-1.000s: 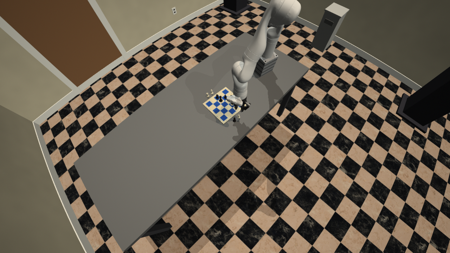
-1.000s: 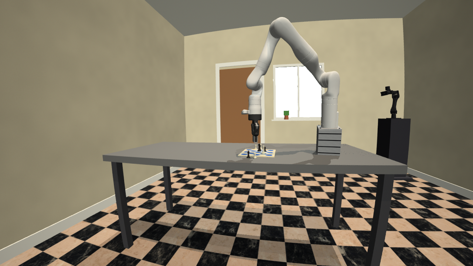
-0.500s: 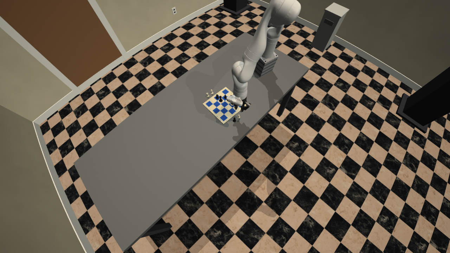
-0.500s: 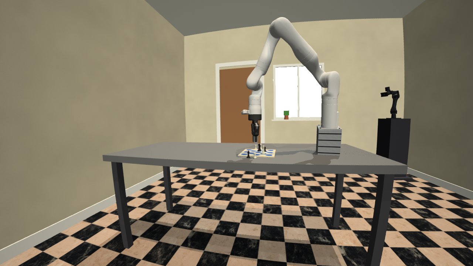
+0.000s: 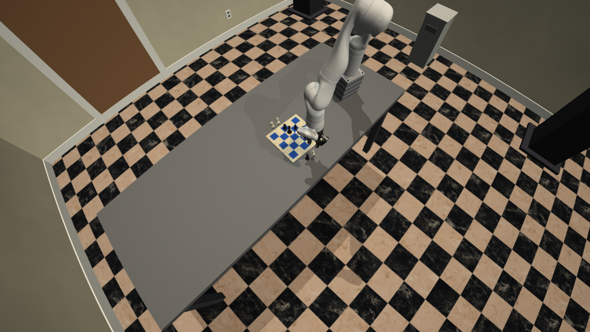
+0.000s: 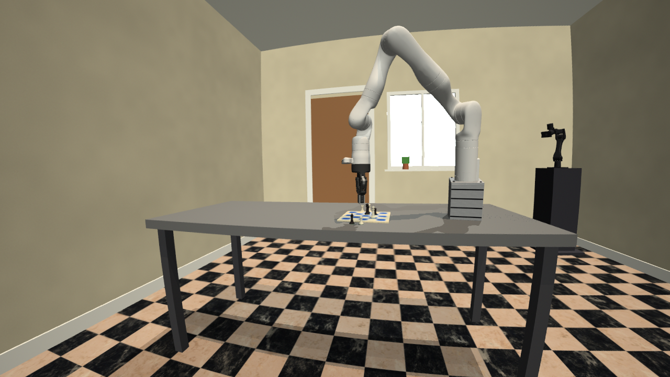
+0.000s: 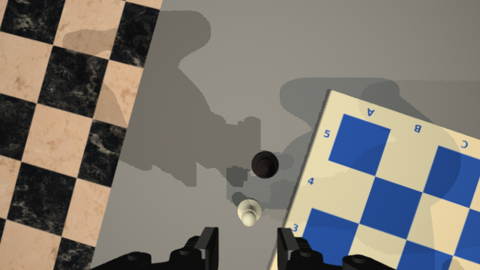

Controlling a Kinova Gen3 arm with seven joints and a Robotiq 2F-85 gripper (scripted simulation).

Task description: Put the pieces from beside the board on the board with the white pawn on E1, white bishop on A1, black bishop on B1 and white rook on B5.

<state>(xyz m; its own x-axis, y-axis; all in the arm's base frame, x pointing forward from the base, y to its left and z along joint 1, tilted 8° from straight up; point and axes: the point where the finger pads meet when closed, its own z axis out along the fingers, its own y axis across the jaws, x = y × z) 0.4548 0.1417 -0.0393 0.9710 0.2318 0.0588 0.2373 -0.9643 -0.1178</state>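
Now: the white pawn 9 cm below my hand. Round my hand: chessboard 14 cm to the right, 10 cm below, 1 cm behind; tall white piece 10 cm to the right, 7 cm below, 5 cm behind; black bishop 8 cm below, 4 cm ahead.
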